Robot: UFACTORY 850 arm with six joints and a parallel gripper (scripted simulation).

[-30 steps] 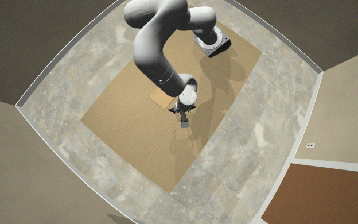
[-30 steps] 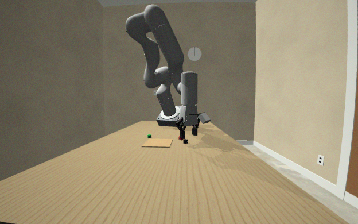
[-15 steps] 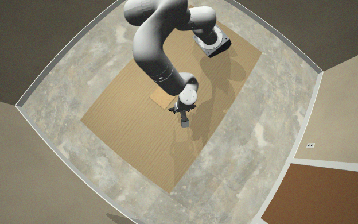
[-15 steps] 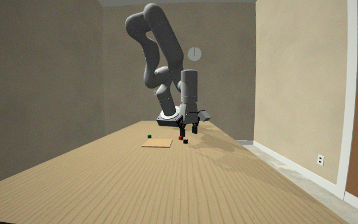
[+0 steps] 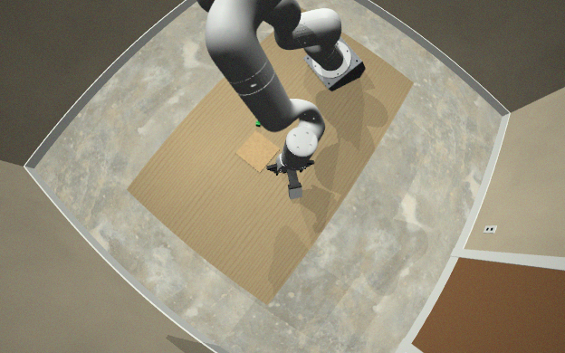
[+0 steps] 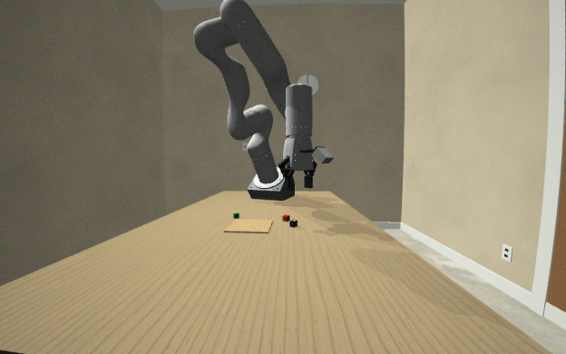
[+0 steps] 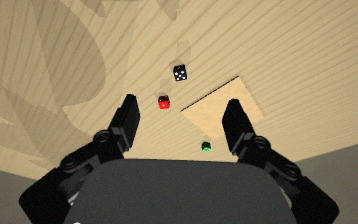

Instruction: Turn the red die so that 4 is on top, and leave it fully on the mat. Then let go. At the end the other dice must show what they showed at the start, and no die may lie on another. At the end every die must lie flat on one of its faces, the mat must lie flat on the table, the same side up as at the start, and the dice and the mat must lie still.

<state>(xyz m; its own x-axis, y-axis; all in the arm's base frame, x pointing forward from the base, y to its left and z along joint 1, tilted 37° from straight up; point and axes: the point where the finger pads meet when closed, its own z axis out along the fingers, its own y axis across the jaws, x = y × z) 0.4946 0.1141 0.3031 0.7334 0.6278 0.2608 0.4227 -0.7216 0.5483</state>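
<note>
The red die is 13 cm below my hand, 10 cm behind it and 2 cm to the right of it. Round my hand: black die: 13 cm below, 2 cm behind, 1 cm to the right; green die: 20 cm to the right, 18 cm behind, 13 cm below; tan mat: 15 cm to the right, 14 cm below, 6 cm behind.
</note>
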